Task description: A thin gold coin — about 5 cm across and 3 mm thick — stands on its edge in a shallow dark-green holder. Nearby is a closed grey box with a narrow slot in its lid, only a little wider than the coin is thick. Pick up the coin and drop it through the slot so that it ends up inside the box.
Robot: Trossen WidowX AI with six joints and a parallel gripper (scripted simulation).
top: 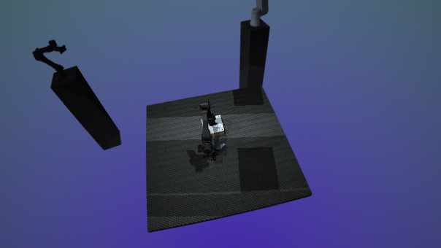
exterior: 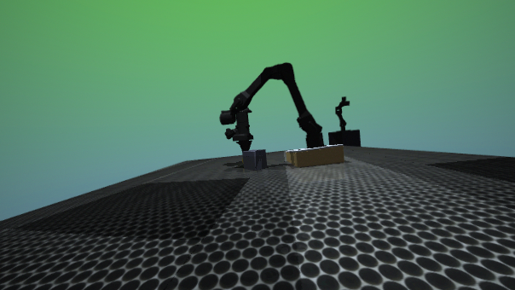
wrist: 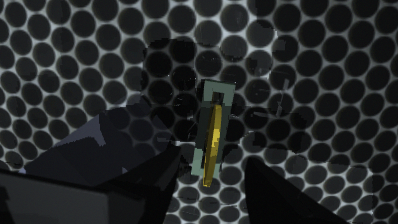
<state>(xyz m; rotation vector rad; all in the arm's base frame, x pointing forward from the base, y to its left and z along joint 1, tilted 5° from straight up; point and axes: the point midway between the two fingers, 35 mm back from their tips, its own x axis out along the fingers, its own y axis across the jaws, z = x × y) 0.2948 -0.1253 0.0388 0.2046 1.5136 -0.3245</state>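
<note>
Now: gripper tip 2 cm above the gold coin.
</note>
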